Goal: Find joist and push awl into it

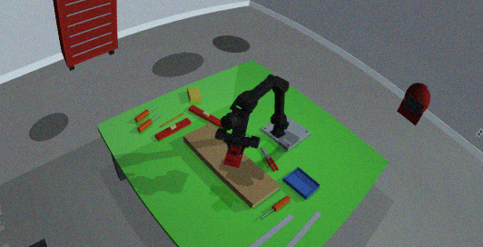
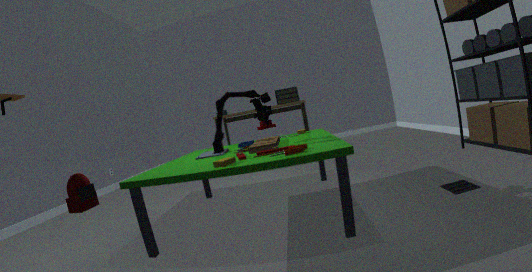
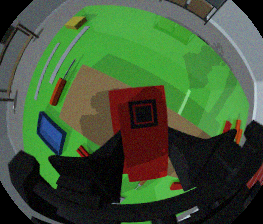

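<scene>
My gripper tip is now 250 mm past the blue tray, 260 mm to the right of it and 140 mm above it. Also, from my gripper tip: stud finder (10 mm ahead, 20 mm above); then awl (200 mm behind, 150 mm to the right, 140 mm below).
</scene>
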